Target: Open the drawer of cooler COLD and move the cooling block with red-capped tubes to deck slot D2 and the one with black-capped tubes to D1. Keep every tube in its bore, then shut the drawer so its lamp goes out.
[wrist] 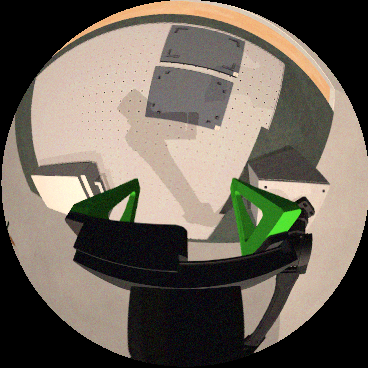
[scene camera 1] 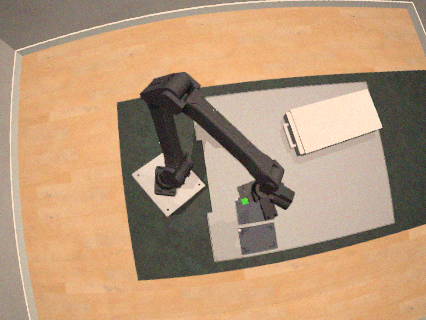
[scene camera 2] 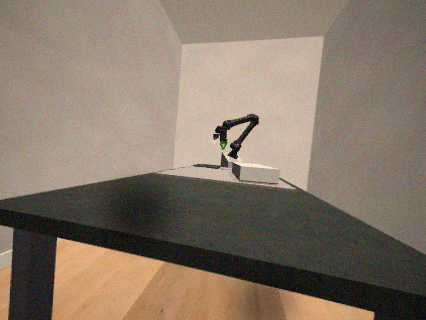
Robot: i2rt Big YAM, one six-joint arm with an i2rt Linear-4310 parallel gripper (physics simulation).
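Pixels of known places: gripper, fingertip midpoint: [wrist: 184,182] [scene camera 2: 223,149]; arm's base at its link origin: [scene camera 1: 165,181] [scene camera 2: 232,156].
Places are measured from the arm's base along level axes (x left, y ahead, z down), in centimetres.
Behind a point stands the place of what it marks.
The cooler [scene camera 1: 335,122] @(x 33.3, y 72.2, z 4.7 cm) [scene camera 2: 257,173] @(x 42.5, y 95.0, z 7.9 cm) [wrist: 56,192] @(x 31.7, y 72.2, z 4.8 cm) is a long white box at the back right in scene camera 1. Its drawer looks shut, with a pale bar handle [scene camera 1: 288,136] @(x 25.2, y 50.5, z 8.6 cm) on the side facing the arm. No blocks, tubes or lit lamp show. Two dark grey deck plates lie side by side: one with small corner posts [scene camera 1: 246,215] @(x -10.8, y 34.7, z 11.9 cm) [wrist: 190,95] @(x -7.8, y 37.8, z 11.9 cm), partly under the arm in scene camera 1, and one with L-shaped corner marks [scene camera 1: 258,239] @(x -21.2, y 41.0, z 12.0 cm) [wrist: 204,47] @(x -20.2, y 40.6, z 11.9 cm). I cannot read which is D1 or D2. My gripper [scene camera 2: 223,145] @(x 0.1, y 35.3, z -5.7 cm) [wrist: 184,182] @(x 0.1, y 35.3, z -5.7 cm) is open and empty, raised above the board near the plates.
A pale perforated board [scene camera 1: 332,190] @(x 2.9, y 74.9, z 13.2 cm) [wrist: 107,75] @(x -7.4, y 58.6, z 13.1 cm) lies under the cooler and plates on the dark green table [scene camera 1: 165,250] @(x -30.5, y 0.2, z 14.4 cm) [scene camera 2: 215,215] @(x 39.6, y 142.8, z 14.4 cm). My arm's white base plate [scene camera 1: 172,202] @(x -7.9, y 4.0, z -1.7 cm) stands left of the board in scene camera 1. The arm's shadow falls across the board.
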